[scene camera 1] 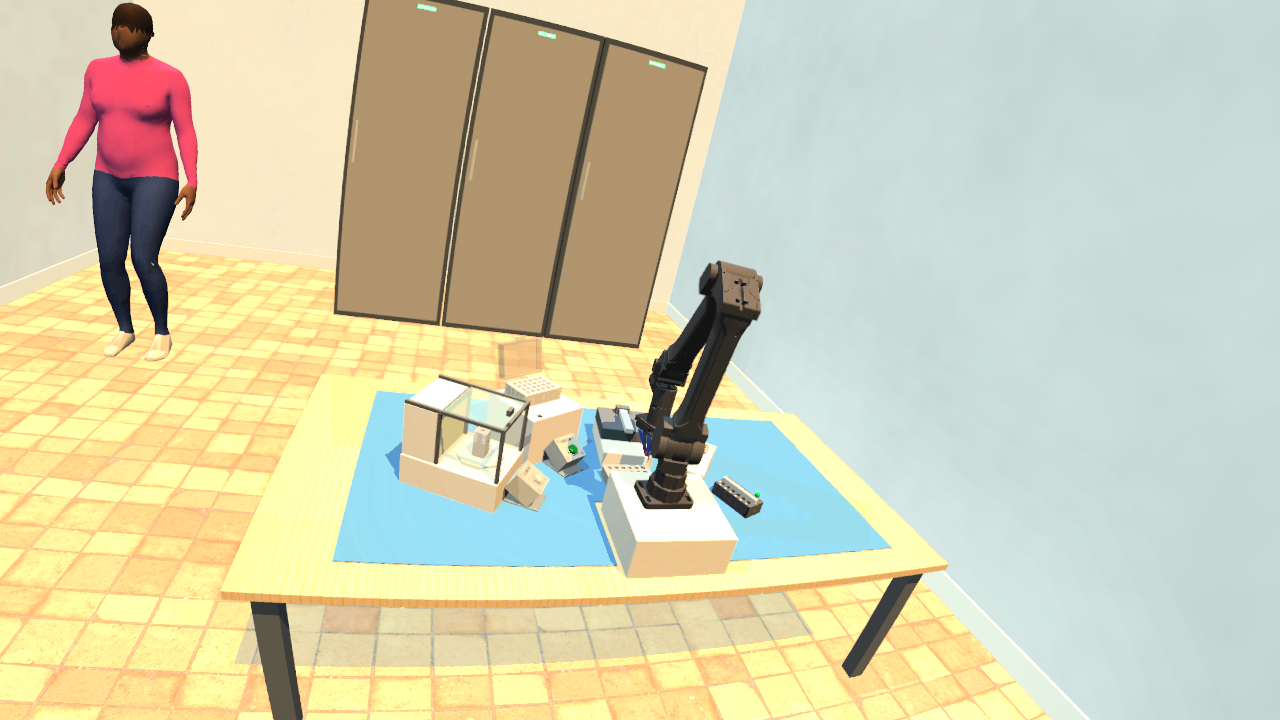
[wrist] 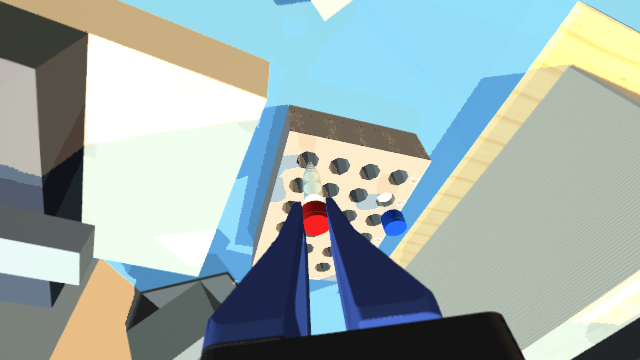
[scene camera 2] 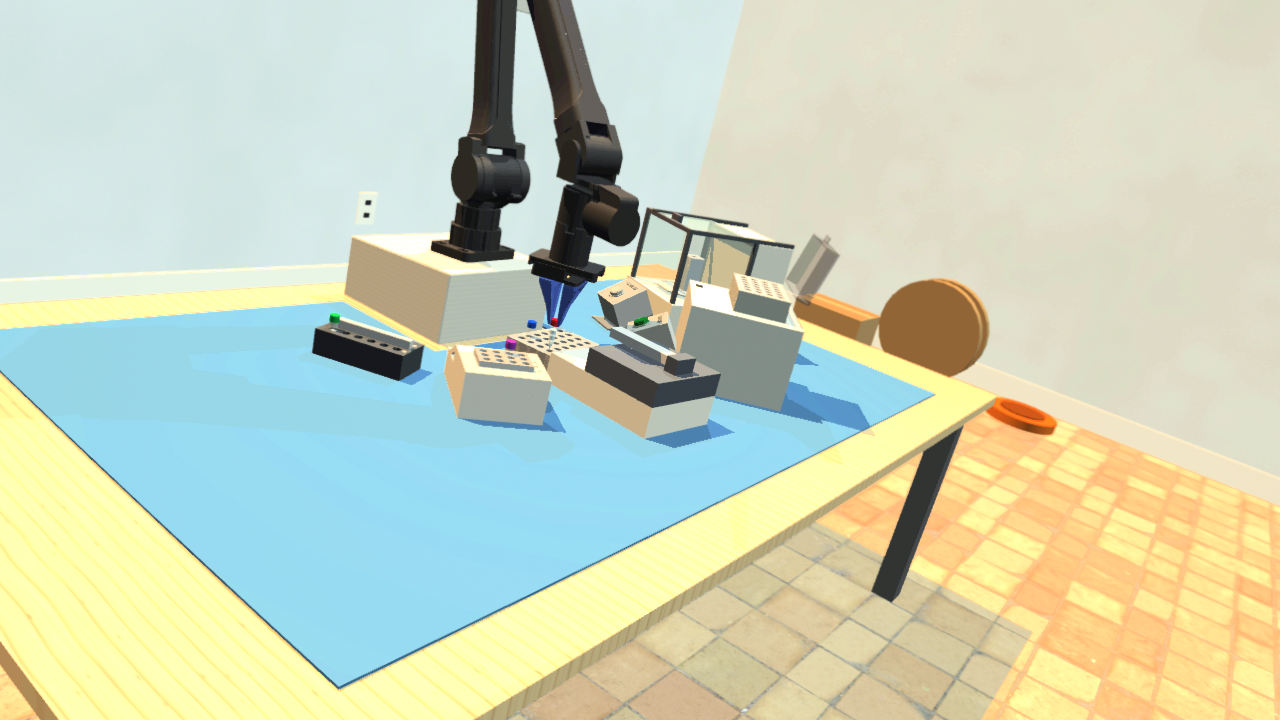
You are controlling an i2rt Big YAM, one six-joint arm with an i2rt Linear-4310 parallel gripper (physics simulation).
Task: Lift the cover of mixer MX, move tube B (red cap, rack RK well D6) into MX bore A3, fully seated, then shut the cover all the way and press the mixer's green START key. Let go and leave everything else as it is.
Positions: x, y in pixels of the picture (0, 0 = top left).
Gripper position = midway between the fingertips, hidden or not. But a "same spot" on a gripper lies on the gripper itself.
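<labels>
Scene camera 1 gives me my gripper [647, 454]. The wrist view shows my gripper too, and so does scene camera 2; on the gripper, [wrist: 383, 304] and [scene camera 2: 547, 282] are the same spot. There is a clear mixer cover as well, and on it [scene camera 1: 508, 354] is the same spot as [scene camera 2: 817, 259].
</labels>
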